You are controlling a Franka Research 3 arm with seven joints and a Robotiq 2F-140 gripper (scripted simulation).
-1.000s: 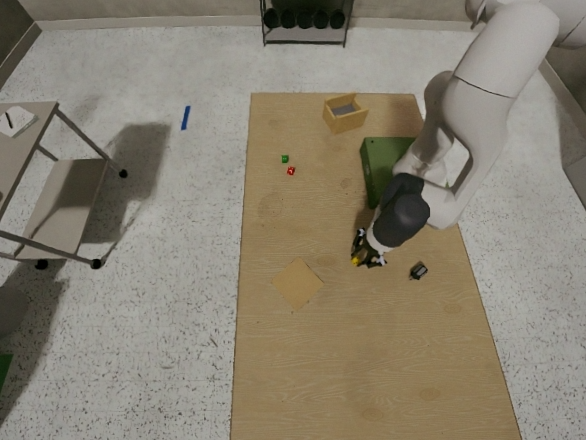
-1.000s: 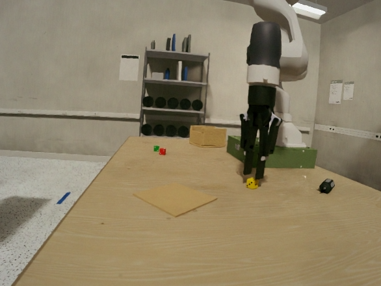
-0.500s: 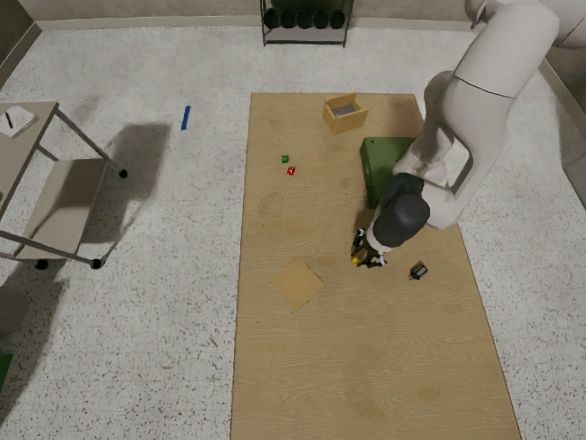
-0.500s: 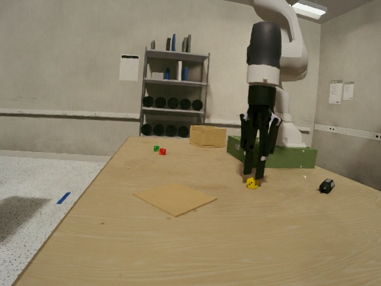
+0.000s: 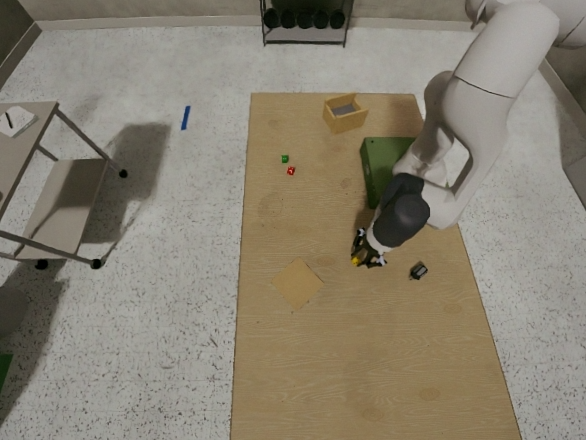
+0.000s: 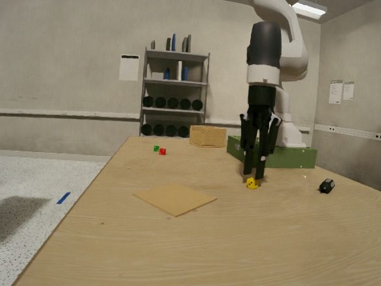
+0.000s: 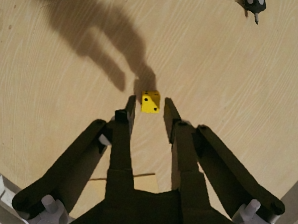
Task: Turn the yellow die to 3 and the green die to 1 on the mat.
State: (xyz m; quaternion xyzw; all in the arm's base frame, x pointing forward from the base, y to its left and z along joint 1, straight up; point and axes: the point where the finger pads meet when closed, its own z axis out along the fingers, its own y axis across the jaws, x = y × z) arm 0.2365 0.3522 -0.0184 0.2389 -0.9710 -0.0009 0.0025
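The yellow die lies 5 cm below my hand. From my hand the other things lie so: black object: 23 cm behind, 5 cm to the left, 5 cm below; then tan mat: 22 cm ahead, 8 cm to the left, 6 cm below; then red die: 25 cm ahead, 40 cm to the right, 5 cm below.
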